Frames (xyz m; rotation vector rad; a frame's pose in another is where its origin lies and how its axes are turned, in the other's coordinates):
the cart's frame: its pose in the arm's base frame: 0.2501 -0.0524 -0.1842 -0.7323 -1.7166 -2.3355
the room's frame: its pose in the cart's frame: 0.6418 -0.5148 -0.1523 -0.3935 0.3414 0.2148
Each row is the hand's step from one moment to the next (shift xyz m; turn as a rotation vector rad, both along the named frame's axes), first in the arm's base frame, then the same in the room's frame.
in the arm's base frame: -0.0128 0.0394 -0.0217 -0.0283 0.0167 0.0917
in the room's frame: -0.0085 -0.0446 0.0113 0.0630 0.0273 0.0691
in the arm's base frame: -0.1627 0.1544 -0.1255 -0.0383 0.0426 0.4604
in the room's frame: 0.0437 -0.2533 -0.0024 0.2373 0.2153 0.3355
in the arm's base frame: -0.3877 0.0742 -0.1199 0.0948 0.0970 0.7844
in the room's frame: 0.2570 -0.3085 -0.0947 0.2622 0.4298 0.6166
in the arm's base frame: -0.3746 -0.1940 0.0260 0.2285 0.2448 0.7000
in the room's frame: 0.3773 -0.0427 -0.1857 0.0739 0.3507 0.6883
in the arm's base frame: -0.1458 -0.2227 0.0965 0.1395 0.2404 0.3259
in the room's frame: 0.2219 0.1293 -0.1192 -0.0237 0.0965 0.4166
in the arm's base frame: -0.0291 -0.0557 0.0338 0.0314 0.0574 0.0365
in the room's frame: 0.0537 0.0415 -0.0220 -0.0233 -0.0014 0.0712
